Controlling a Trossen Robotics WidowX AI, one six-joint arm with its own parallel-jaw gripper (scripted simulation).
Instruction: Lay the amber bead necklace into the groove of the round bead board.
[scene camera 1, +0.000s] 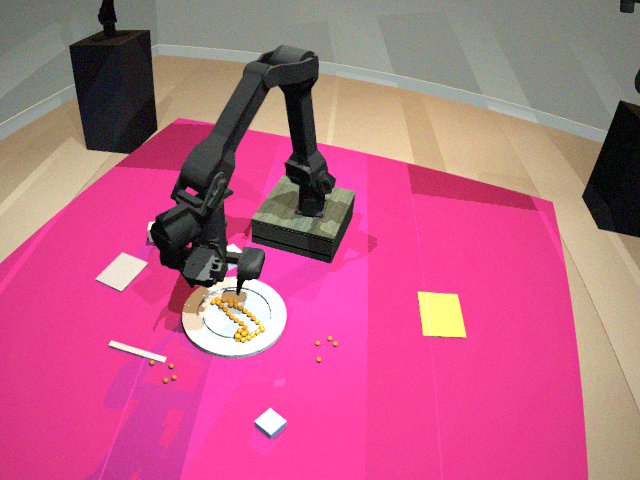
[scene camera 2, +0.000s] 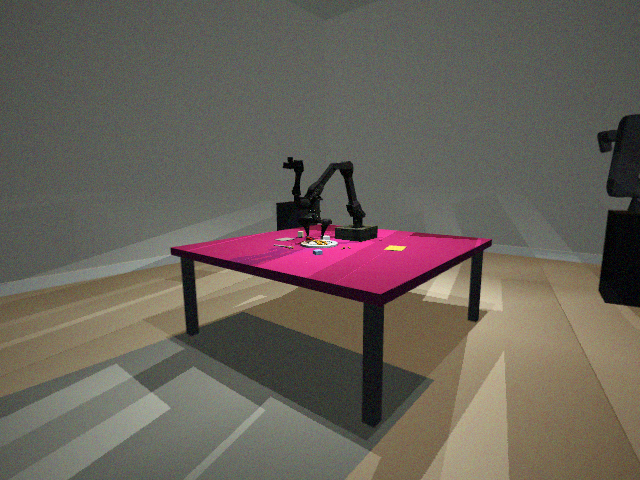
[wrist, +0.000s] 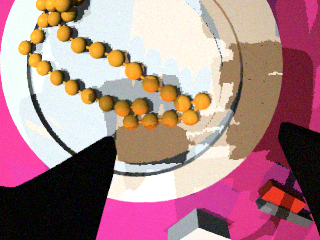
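A yellow card (scene camera 1: 441, 316) is visible; in the wrist view the card is out of frame. The wrist view shows a red-handled tool (wrist: 275, 200), whereas scene camera 1 does not show the tool, hidden there by my gripper. My gripper (scene camera 1: 215, 290), seen also in the wrist view as the gripper (wrist: 201, 138), is open and holds nothing.
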